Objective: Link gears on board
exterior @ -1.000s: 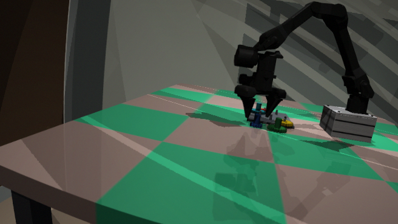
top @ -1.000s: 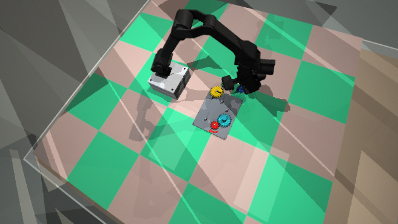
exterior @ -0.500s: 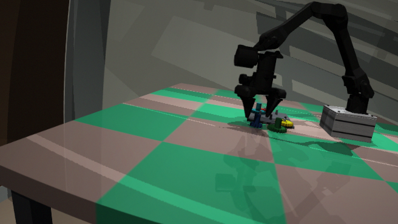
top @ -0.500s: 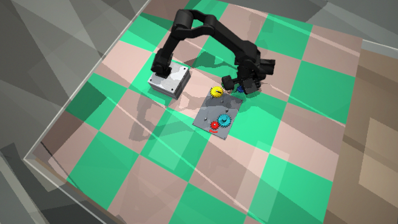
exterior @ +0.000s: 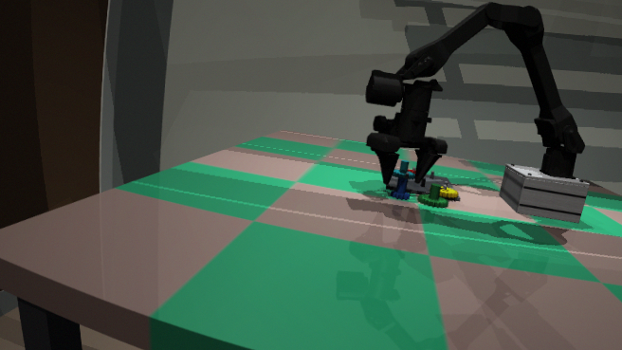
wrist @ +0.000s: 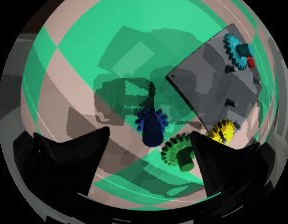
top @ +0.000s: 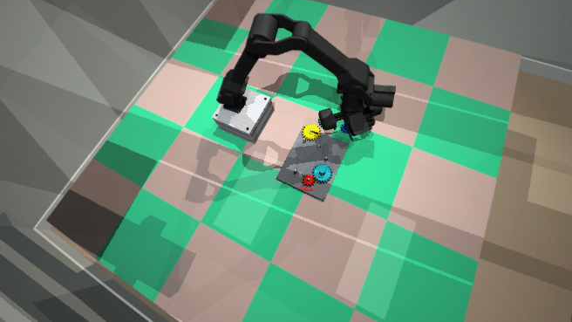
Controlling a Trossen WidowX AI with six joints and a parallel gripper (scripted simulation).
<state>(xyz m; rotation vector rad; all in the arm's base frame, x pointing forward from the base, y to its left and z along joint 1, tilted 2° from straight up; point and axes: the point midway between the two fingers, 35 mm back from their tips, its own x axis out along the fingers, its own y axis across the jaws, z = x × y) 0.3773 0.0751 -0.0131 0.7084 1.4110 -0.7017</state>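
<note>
My gripper tip is now 10 mm above the blue gear. From my gripper tip the other things lie so: green gear (70 mm behind, 10 mm to the left, 10 mm below); then yellow gear (110 mm behind, 60 mm to the right, 10 mm below); then teal gear (20 mm behind, 180 mm to the right, 10 mm below).
</note>
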